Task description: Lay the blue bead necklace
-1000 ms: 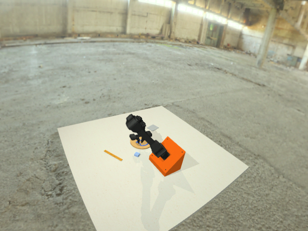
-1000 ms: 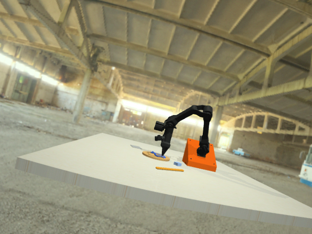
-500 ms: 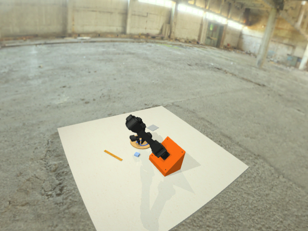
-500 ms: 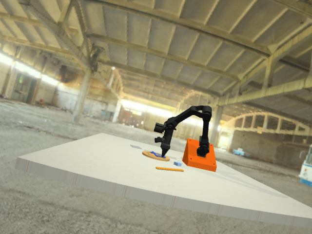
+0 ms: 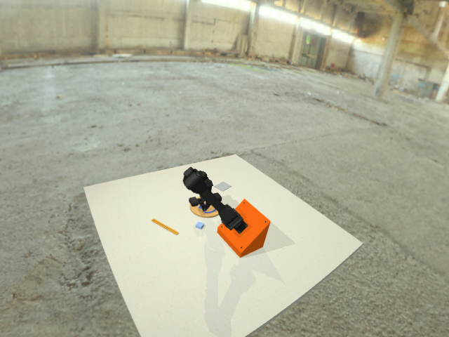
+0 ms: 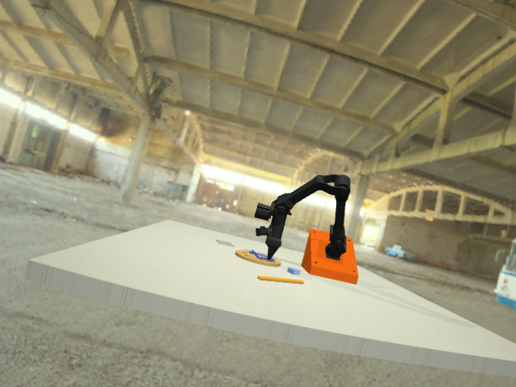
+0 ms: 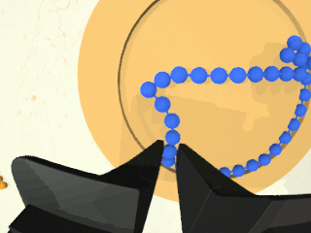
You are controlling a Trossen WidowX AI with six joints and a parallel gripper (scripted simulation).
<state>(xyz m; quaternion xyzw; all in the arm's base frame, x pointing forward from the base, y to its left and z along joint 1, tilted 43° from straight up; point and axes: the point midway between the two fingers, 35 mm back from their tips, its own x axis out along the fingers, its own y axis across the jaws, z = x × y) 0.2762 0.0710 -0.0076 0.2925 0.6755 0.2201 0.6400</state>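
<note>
Now: the round tan bead board 40 mm to the right of my gripper tip, 40 mm ahead of it and 10 mm below it. The rest, counted from my gripper tip: flat grey tile 260 mm to the right, 200 mm ahead, 10 mm below; small light-blue block 100 mm behind, 80 mm to the left, 10 mm below.
</note>
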